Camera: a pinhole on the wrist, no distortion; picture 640 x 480 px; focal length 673.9 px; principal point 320.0 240.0 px. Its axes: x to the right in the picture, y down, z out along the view. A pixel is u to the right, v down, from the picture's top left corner.
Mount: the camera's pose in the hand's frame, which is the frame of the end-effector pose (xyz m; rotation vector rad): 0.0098 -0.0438 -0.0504 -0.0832 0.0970 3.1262
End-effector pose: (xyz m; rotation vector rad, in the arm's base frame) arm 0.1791 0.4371 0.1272 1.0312 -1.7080 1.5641
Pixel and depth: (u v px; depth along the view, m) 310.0 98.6 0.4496
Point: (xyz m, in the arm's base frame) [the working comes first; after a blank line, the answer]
In the camera's frame: -0.0067 -0.0943 0.4496

0.1443 0.0504 0.0308
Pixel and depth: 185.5 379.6 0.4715
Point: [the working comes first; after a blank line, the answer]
In the camera's frame: -0.0941 0.0977 0.4715

0.2664 -0.0008 0.1965
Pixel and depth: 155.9 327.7 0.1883
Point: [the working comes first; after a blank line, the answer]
In the camera's frame: -0.0459 0.0245 0.1883

0.2144 0.2904 0.1772
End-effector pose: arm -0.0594 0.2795 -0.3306 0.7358 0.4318 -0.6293
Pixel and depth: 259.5 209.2 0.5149
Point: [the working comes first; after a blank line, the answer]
In the camera's frame: -0.0462 -0.0235 0.5149

0.0366 -0.0631 -0.0314
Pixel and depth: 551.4 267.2 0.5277
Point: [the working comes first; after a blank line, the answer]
In the camera's frame: 0.1812 0.0213 0.5277

-0.1583 -0.0040 0.0801
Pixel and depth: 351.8 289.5 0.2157
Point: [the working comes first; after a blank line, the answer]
In the camera's frame: 0.0102 0.0158 0.2157

-0.0748 0.1372 -0.2356
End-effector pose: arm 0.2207 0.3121 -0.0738 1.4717 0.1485 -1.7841
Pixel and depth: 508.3 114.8 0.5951
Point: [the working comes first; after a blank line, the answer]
In the camera's frame: 0.1663 -0.1106 0.5951

-0.1200 0.0443 0.2946
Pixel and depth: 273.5 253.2 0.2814
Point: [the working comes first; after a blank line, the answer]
In the camera's frame: -0.0194 0.0055 0.2814

0.0213 0.1995 -0.0253
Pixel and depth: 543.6 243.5 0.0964
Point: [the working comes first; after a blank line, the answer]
In the camera's frame: 0.0320 0.0005 0.0964

0.1627 0.3270 -0.0508
